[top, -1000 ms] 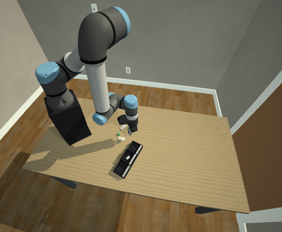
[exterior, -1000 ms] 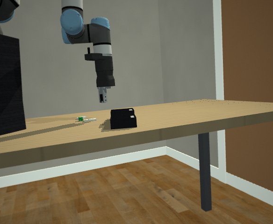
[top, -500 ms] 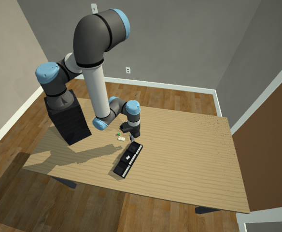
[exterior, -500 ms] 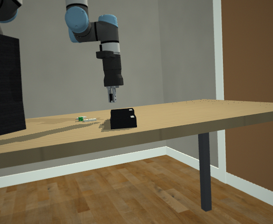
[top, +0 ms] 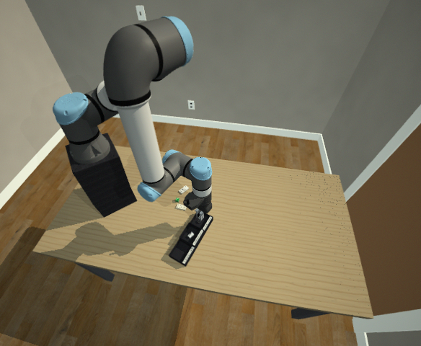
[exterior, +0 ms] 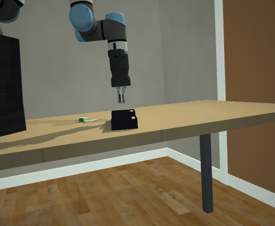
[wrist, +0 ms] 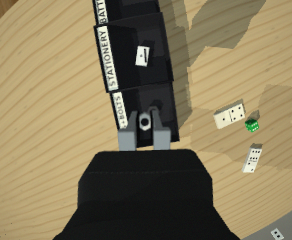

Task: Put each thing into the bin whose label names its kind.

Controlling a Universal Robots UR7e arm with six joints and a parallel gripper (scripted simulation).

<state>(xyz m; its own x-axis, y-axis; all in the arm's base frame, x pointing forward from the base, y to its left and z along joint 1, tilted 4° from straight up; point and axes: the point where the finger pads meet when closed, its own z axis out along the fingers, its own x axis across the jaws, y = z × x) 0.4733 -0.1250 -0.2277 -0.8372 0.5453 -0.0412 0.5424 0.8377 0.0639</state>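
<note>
Now: the black piece 8 cm below my hand, 1 cm to the left of it and 1 cm behind it. Round my hand: metal nut 2 cm below; then cream plate 11 cm behind, 9 cm to the left, 8 cm below; then green die 13 cm behind, 12 cm to the left, 8 cm below.
</note>
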